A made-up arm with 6 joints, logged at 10 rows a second.
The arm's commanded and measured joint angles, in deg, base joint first. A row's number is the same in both.
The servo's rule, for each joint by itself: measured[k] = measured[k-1] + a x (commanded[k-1-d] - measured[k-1]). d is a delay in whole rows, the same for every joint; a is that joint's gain. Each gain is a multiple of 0.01, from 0.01 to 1. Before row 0 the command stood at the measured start. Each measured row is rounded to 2 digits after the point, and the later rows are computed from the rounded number. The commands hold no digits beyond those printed.
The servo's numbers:
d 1
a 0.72 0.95 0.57 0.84 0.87 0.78
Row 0, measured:
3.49 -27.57 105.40 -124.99 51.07 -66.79
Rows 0 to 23, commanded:
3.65 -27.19 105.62 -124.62 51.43 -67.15
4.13 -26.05 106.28 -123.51 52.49 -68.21
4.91 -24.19 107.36 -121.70 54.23 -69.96
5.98 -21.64 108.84 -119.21 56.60 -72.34
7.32 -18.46 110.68 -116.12 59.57 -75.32
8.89 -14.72 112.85 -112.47 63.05 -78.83
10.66 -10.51 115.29 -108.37 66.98 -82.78
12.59 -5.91 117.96 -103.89 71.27 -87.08
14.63 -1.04 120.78 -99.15 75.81 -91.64
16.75 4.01 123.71 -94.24 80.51 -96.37
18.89 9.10 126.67 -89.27 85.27 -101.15
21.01 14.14 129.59 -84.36 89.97 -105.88
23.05 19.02 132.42 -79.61 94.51 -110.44
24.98 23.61 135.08 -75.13 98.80 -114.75
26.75 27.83 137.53 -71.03 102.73 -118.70
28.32 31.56 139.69 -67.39 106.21 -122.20
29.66 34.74 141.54 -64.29 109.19 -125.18
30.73 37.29 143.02 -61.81 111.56 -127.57
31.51 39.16 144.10 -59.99 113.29 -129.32
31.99 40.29 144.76 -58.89 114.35 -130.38
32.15 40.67 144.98 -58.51 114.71 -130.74
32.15 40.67 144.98 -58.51 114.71 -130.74
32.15 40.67 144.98 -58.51 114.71 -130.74
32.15 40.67 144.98 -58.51 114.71 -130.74
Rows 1 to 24, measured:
3.49 -27.57 105.40 -124.99 51.07 -66.79
3.61 -27.21 105.53 -124.68 51.38 -67.07
3.98 -26.11 105.96 -123.70 52.35 -67.96
4.65 -24.29 106.76 -122.02 53.99 -69.52
5.61 -21.77 107.95 -119.66 56.26 -71.72
6.84 -18.63 109.51 -116.69 59.14 -74.53
8.32 -14.92 111.41 -113.15 62.54 -77.88
10.00 -10.73 113.62 -109.13 66.40 -81.70
11.86 -6.15 116.09 -104.73 70.64 -85.90
13.85 -1.30 118.76 -100.04 75.14 -90.38
15.94 3.74 121.58 -95.17 79.81 -95.05
18.06 8.83 124.48 -90.21 84.56 -99.81
20.18 13.87 127.39 -85.30 89.27 -104.54
22.25 18.76 130.26 -80.52 93.83 -109.14
24.22 23.37 133.01 -75.99 98.15 -113.52
26.04 27.61 135.59 -71.82 102.13 -117.56
27.68 31.36 137.93 -68.10 105.68 -121.18
29.11 34.57 139.99 -64.90 108.73 -124.30
30.28 37.15 141.72 -62.30 111.19 -126.85
31.17 39.06 143.08 -60.36 113.02 -128.78
31.76 40.23 144.04 -59.13 114.18 -130.03
32.04 40.65 144.58 -58.61 114.64 -130.58
32.12 40.67 144.81 -58.53 114.70 -130.70
32.14 40.67 144.91 -58.51 114.71 -130.73

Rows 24 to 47, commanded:
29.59 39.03 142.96 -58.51 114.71 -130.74
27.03 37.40 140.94 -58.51 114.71 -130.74
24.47 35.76 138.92 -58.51 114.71 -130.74
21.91 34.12 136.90 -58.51 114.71 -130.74
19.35 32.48 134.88 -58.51 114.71 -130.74
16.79 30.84 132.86 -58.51 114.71 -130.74
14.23 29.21 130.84 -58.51 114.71 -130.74
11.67 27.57 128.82 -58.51 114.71 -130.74
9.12 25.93 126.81 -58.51 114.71 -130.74
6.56 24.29 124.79 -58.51 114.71 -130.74
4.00 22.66 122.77 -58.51 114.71 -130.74
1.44 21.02 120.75 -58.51 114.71 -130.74
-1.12 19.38 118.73 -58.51 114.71 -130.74
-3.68 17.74 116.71 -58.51 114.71 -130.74
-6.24 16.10 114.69 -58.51 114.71 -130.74
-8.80 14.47 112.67 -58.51 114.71 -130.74
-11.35 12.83 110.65 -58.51 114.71 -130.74
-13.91 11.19 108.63 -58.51 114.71 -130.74
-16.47 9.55 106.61 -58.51 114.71 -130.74
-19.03 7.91 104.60 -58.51 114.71 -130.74
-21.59 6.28 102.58 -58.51 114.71 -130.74
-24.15 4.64 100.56 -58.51 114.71 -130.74
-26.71 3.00 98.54 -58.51 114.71 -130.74
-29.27 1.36 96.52 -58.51 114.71 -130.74
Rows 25 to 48, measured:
32.15 40.67 144.95 -58.51 114.71 -130.74
30.31 39.11 143.82 -58.51 114.71 -130.74
27.95 37.49 142.18 -58.51 114.71 -130.74
25.44 35.85 140.32 -58.51 114.71 -130.74
22.90 34.21 138.37 -58.51 114.71 -130.74
20.34 32.57 136.38 -58.51 114.71 -130.74
17.78 30.93 134.37 -58.51 114.71 -130.74
15.22 29.30 132.36 -58.51 114.71 -130.74
12.66 27.66 130.34 -58.51 114.71 -130.74
10.11 26.02 128.33 -58.51 114.71 -130.74
7.55 24.38 126.31 -58.51 114.71 -130.74
4.99 22.75 124.29 -58.51 114.71 -130.74
2.43 21.11 122.27 -58.51 114.71 -130.74
-0.13 19.47 120.25 -58.51 114.71 -130.74
-2.69 17.83 118.23 -58.51 114.71 -130.74
-5.25 16.19 116.21 -58.51 114.71 -130.74
-7.81 14.56 114.19 -58.51 114.71 -130.74
-10.36 12.92 112.17 -58.51 114.71 -130.74
-12.92 11.28 110.15 -58.51 114.71 -130.74
-15.48 9.64 108.13 -58.51 114.71 -130.74
-18.04 8.00 106.12 -58.51 114.71 -130.74
-20.60 6.37 104.10 -58.51 114.71 -130.74
-23.16 4.73 102.08 -58.51 114.71 -130.74
-25.72 3.09 100.06 -58.51 114.71 -130.74

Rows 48 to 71, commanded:
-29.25 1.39 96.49 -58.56 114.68 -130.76
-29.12 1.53 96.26 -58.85 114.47 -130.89
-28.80 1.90 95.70 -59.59 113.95 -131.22
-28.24 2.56 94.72 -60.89 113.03 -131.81
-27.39 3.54 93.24 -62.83 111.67 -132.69
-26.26 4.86 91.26 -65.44 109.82 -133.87
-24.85 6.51 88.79 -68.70 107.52 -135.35
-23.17 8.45 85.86 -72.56 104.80 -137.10
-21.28 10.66 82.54 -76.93 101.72 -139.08
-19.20 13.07 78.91 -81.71 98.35 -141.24
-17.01 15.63 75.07 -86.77 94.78 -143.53
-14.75 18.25 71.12 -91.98 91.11 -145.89
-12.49 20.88 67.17 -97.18 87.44 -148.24
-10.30 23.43 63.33 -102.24 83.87 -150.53
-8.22 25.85 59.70 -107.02 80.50 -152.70
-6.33 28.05 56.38 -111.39 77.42 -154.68
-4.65 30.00 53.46 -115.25 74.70 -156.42
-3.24 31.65 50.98 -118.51 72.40 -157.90
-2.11 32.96 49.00 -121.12 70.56 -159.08
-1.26 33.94 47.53 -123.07 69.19 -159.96
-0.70 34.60 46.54 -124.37 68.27 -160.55
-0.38 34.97 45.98 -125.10 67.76 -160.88
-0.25 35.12 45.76 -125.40 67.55 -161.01
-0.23 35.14 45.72 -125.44 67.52 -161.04
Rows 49 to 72, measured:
-28.28 1.45 98.04 -58.51 114.71 -130.74
-28.98 1.39 97.16 -58.55 114.68 -130.76
-29.08 1.52 96.65 -58.80 114.50 -130.86
-28.88 1.88 96.11 -59.46 114.02 -131.14
-28.42 2.53 95.32 -60.66 113.16 -131.66
-27.68 3.49 94.13 -62.48 111.86 -132.46
-26.66 4.79 92.49 -64.97 110.09 -133.56
-25.36 6.42 90.38 -68.10 107.85 -134.96
-23.78 8.35 87.80 -71.85 105.20 -136.63
-21.98 10.54 84.80 -76.12 102.17 -138.54
-19.98 12.94 81.44 -80.82 98.85 -140.65
-17.84 15.50 77.81 -85.82 95.31 -142.90
-15.62 18.11 74.00 -90.99 91.66 -145.23
-13.37 20.74 70.11 -96.19 87.99 -147.58
-11.16 23.30 66.25 -101.27 84.41 -149.88
-9.04 25.72 62.52 -106.10 81.01 -152.08
-7.09 27.93 59.02 -110.54 77.89 -154.11
-5.33 29.90 55.85 -114.50 75.11 -155.91
-3.83 31.56 53.07 -117.87 72.75 -157.46
-2.59 32.89 50.75 -120.60 70.84 -158.72
-1.63 33.89 48.91 -122.67 69.40 -159.69
-0.96 34.56 47.56 -124.10 68.42 -160.36
-0.54 34.95 46.66 -124.94 67.85 -160.77
-0.33 35.11 46.15 -125.33 67.59 -160.96

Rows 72 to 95, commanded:
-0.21 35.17 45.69 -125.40 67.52 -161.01
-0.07 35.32 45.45 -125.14 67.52 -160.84
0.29 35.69 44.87 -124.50 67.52 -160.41
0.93 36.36 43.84 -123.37 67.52 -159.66
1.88 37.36 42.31 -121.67 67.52 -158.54
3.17 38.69 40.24 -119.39 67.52 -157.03
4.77 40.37 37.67 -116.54 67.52 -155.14
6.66 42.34 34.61 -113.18 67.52 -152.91
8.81 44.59 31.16 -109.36 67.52 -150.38
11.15 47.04 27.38 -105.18 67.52 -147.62
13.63 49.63 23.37 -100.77 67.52 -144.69
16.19 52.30 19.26 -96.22 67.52 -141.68
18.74 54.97 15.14 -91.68 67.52 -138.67
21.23 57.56 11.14 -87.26 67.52 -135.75
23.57 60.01 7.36 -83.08 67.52 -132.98
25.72 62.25 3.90 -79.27 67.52 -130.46
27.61 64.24 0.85 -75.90 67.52 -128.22
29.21 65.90 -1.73 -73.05 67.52 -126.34
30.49 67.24 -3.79 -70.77 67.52 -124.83
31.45 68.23 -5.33 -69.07 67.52 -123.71
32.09 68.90 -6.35 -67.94 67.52 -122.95
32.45 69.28 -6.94 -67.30 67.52 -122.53
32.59 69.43 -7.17 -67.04 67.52 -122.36
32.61 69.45 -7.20 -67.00 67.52 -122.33
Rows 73 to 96, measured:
-0.26 35.14 45.90 -125.42 67.53 -161.02
-0.22 35.17 45.78 -125.40 67.52 -161.01
-0.11 35.31 45.59 -125.18 67.52 -160.88
0.18 35.67 45.18 -124.61 67.52 -160.51
0.72 36.33 44.42 -123.57 67.52 -159.85
1.56 37.31 43.22 -121.97 67.52 -158.83
2.72 38.62 41.52 -119.80 67.52 -157.43
4.20 40.28 39.33 -117.06 67.52 -155.64
5.97 42.24 36.64 -113.80 67.52 -153.51
8.01 44.47 33.52 -110.07 67.52 -151.07
10.27 46.91 30.02 -105.96 67.52 -148.38
12.69 49.49 26.23 -101.60 67.52 -145.50
15.21 52.16 22.26 -97.08 67.52 -142.52
17.75 54.83 18.20 -92.54 67.52 -139.52
20.26 57.42 14.18 -88.10 67.52 -136.58
22.64 59.88 10.29 -83.88 67.52 -133.77
24.86 62.13 6.65 -80.01 67.52 -131.19
26.84 64.13 3.34 -76.56 67.52 -128.87
28.55 65.81 0.45 -73.61 67.52 -126.90
29.95 67.17 -1.97 -71.22 67.52 -125.29
31.03 68.18 -3.89 -69.41 67.52 -124.06
31.79 68.86 -5.29 -68.18 67.52 -123.19
32.27 69.26 -6.23 -67.44 67.52 -122.68
32.50 69.42 -6.77 -67.10 67.52 -122.43

